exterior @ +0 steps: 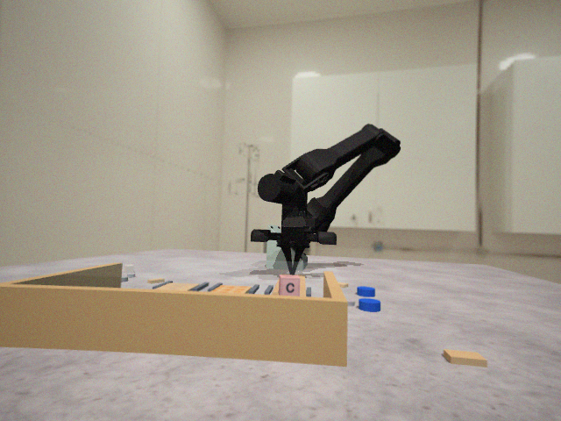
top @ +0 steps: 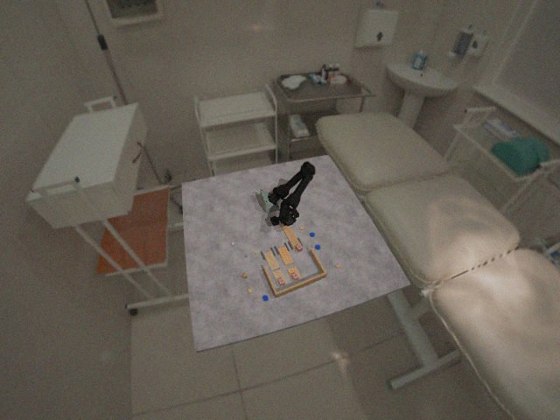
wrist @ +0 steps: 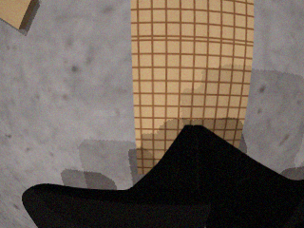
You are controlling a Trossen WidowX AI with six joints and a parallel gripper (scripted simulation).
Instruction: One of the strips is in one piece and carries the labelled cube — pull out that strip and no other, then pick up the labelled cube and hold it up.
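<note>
Now: the orange gridded strip 100 mm ahead of my gripper tip and 20 mm to the left of it.
</note>
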